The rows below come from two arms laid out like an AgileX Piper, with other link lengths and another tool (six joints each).
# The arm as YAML. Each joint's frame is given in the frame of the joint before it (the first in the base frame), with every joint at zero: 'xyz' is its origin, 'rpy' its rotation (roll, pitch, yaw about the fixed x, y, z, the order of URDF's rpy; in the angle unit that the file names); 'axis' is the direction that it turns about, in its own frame. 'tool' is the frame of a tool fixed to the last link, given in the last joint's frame.
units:
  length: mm
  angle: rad
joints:
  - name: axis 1
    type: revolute
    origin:
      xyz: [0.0, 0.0, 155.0]
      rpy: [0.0, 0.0, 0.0]
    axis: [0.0, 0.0, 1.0]
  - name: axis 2
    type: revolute
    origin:
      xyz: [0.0, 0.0, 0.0]
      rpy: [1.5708, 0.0, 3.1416]
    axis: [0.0, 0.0, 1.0]
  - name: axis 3
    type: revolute
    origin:
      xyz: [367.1, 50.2, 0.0]
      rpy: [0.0, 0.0, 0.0]
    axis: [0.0, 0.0, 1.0]
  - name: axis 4
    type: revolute
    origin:
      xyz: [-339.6, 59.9, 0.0]
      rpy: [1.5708, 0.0, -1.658]
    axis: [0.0, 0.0, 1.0]
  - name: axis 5
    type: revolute
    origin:
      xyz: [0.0, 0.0, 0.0]
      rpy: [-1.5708, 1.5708, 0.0]
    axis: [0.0, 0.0, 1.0]
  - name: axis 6
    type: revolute
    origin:
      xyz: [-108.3, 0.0, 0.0]
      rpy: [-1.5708, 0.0, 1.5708]
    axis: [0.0, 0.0, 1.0]
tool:
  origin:
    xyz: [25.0, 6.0, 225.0]
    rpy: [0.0, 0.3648, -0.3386]
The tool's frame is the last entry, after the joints.
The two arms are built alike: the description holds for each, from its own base.
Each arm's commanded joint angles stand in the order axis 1, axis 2, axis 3, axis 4, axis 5, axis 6.
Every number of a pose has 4 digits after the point.
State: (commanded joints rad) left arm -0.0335 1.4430 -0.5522 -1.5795 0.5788 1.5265; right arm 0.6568 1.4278 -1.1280 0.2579 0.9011 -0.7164
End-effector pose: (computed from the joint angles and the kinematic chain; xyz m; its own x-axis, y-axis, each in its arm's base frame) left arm 0.4678 -0.2020 0.1188 0.5622 0.4763 0.6761 -0.1043 -0.7702 0.6293; right arm 0.3579 0.3701 0.2044 -0.1574 0.6886 0.7078 0.9695 -0.0286 0.2435
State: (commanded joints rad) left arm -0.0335 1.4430 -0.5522 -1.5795 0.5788 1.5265; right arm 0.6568 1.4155 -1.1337 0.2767 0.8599 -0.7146
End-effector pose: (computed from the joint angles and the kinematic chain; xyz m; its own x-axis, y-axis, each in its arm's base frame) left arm 0.4678 -0.2020 0.1188 0.5622 0.4763 0.6761 -0.1043 -0.7702 0.6293; right arm 0.3671 0.3794 0.2220 -0.1719 0.6563 0.7347 0.9597 -0.0567 0.2752
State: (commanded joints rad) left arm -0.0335 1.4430 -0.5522 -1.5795 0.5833 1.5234; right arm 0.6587 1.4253 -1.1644 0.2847 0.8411 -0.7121
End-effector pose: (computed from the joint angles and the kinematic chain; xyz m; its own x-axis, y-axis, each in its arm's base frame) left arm 0.4672 -0.2031 0.1194 0.5640 0.4789 0.6727 -0.1041 -0.7669 0.6333; right arm 0.3780 0.3898 0.2372 -0.1864 0.6352 0.7495 0.9520 -0.0717 0.2976
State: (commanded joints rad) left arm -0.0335 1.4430 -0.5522 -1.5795 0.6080 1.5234; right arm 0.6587 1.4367 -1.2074 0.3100 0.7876 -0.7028
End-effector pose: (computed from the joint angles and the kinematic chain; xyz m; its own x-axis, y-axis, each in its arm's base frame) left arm 0.4637 -0.2098 0.1229 0.5725 0.4811 0.6639 -0.1169 -0.7536 0.6469; right arm 0.3987 0.4075 0.2671 -0.2060 0.5857 0.7839 0.9346 -0.1197 0.3350
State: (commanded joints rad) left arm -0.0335 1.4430 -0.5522 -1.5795 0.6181 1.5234; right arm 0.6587 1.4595 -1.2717 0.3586 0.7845 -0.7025
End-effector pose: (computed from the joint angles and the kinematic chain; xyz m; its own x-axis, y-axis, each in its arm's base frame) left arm 0.4623 -0.2124 0.1243 0.5760 0.4819 0.6603 -0.1220 -0.7480 0.6523; right arm 0.4085 0.4272 0.2953 -0.2064 0.5347 0.8194 0.9318 -0.1481 0.3313
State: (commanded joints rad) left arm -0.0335 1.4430 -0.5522 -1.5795 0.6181 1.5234; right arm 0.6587 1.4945 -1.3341 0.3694 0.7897 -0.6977
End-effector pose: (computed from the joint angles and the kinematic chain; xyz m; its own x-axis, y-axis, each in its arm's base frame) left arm 0.4623 -0.2124 0.1243 0.5760 0.4819 0.6603 -0.1220 -0.7480 0.6523; right arm 0.4212 0.4402 0.3105 -0.2119 0.5154 0.8304 0.9287 -0.1585 0.3354
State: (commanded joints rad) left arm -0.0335 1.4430 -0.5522 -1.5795 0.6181 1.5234; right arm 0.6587 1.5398 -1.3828 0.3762 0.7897 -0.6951
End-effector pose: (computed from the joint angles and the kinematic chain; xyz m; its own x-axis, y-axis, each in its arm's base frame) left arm 0.4623 -0.2124 0.1243 0.5760 0.4819 0.6603 -0.1220 -0.7480 0.6523; right arm 0.4342 0.4519 0.3117 -0.2082 0.5089 0.8353 0.9293 -0.1635 0.3312
